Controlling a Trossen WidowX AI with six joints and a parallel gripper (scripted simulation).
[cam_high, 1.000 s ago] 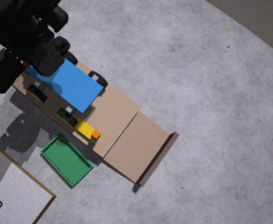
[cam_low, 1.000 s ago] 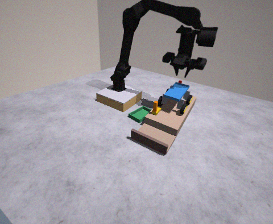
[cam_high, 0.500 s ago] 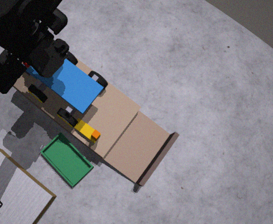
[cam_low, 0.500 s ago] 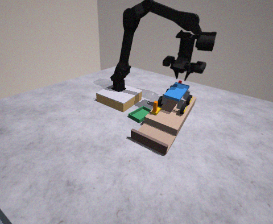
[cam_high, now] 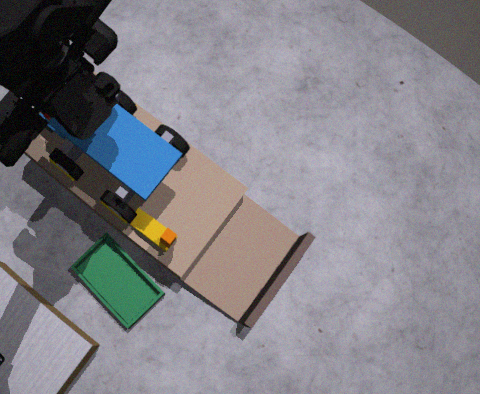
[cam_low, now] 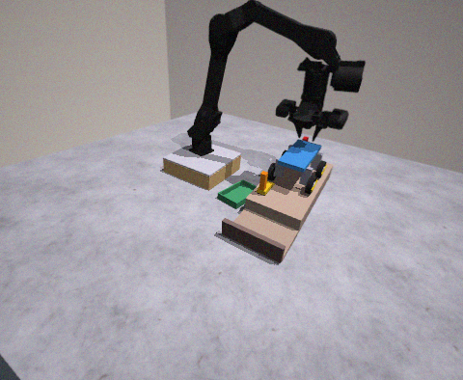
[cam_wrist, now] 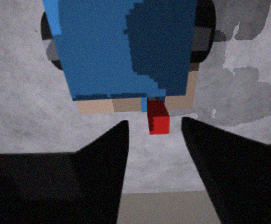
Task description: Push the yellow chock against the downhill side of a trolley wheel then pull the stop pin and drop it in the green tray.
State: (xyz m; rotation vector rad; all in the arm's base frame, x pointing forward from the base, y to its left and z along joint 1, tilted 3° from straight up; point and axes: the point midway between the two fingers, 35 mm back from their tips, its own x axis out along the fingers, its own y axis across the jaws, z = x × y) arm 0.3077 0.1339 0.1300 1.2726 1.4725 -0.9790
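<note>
The red-headed stop pin lies 1 cm to the left of my gripper tip and 3 cm below it. From my gripper tip the other things lie so: green tray: 9 cm behind, 19 cm to the right, 17 cm below; yellow chock: 19 cm to the right, 8 cm below; blue trolley: 3 cm ahead, 9 cm to the right, 5 cm below.
</note>
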